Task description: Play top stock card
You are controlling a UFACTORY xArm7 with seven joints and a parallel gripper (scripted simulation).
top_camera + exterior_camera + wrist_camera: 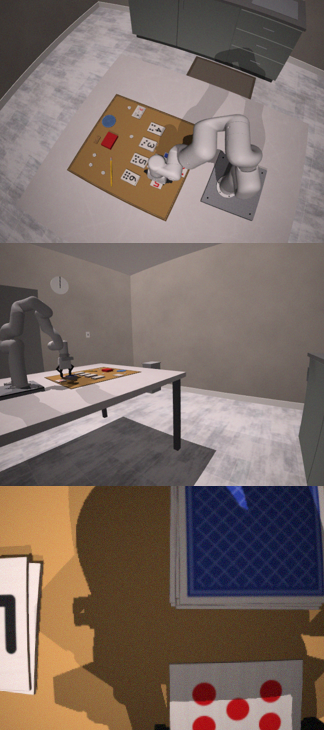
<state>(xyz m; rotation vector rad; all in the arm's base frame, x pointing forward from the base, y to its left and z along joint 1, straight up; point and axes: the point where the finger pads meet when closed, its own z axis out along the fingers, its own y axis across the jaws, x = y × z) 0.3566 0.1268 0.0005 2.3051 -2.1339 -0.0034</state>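
Now: the yellow pencil 26 cm ahead of my hand, 8 cm to the left of it and 2 cm below it. The rest, counted from my hand: red block (37 cm ahead, 7 cm to the right, 1 cm below); then card (31 cm ahead, 33 cm to the right, 2 cm below); then brown mat (19 cm ahead, 10 cm to the right, 3 cm below).
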